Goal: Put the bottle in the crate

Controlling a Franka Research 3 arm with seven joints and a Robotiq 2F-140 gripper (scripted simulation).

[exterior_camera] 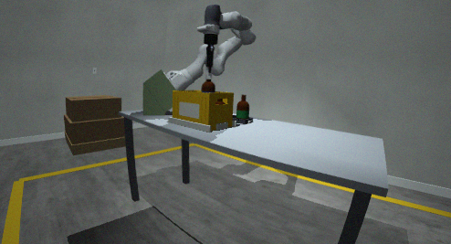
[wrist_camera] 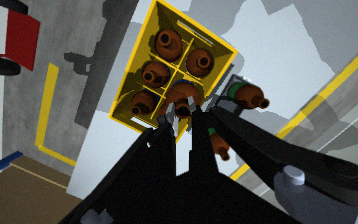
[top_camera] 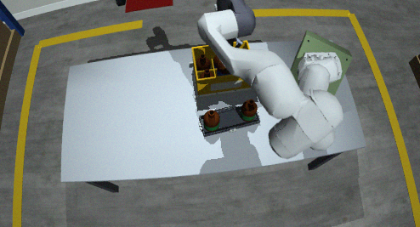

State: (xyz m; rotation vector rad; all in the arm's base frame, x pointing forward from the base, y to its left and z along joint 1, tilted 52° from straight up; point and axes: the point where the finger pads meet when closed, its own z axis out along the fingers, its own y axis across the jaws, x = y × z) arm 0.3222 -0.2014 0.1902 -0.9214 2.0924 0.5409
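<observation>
Right now the yellow crate is 1 cm ahead of my hand, 4 cm to the right of it and 19 cm below it. Also, from my hand: dark tray: 3 cm behind, 19 cm to the left, 26 cm below.
</observation>
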